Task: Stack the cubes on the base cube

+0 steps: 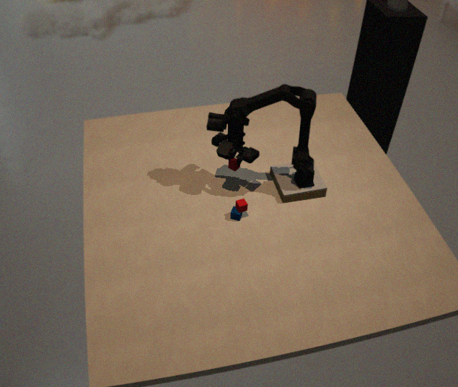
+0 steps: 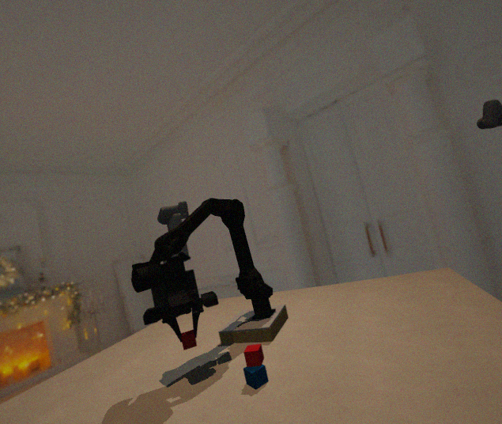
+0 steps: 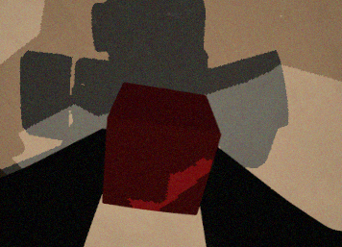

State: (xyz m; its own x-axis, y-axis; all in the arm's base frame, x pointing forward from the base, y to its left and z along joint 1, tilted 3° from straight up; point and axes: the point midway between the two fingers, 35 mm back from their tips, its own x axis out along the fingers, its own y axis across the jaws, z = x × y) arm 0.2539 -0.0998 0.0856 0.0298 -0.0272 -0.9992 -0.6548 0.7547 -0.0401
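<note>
Right now my gripper tip is 3 cm short of the blue cube, 19 cm to the right of it and 7 cm above it.
</note>
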